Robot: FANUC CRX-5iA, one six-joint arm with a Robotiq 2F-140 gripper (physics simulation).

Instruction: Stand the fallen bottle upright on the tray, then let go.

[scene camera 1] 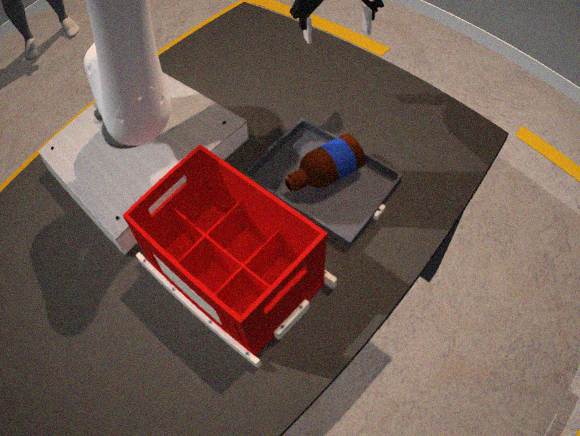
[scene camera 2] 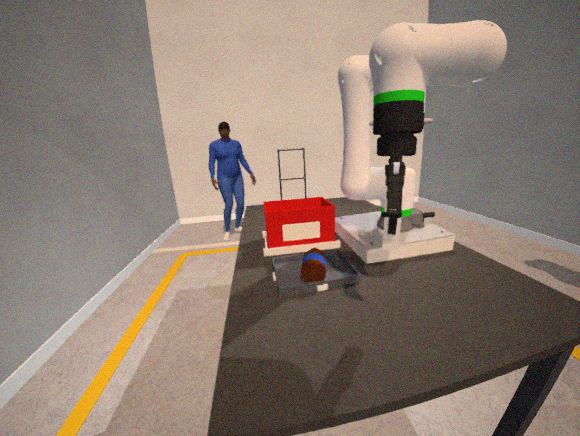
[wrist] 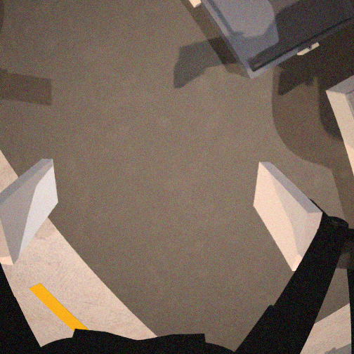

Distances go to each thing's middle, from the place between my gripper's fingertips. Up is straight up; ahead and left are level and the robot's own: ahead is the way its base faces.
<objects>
The brown bottle [scene camera 2: 313, 269] lies 15 cm ahead of my hand, 20 cm to the right of it and 16 cm below it. Round my hand: long white bar [scene camera 1: 176, 293] 19 cm ahead, 56 cm to the right, 18 cm below.
</objects>
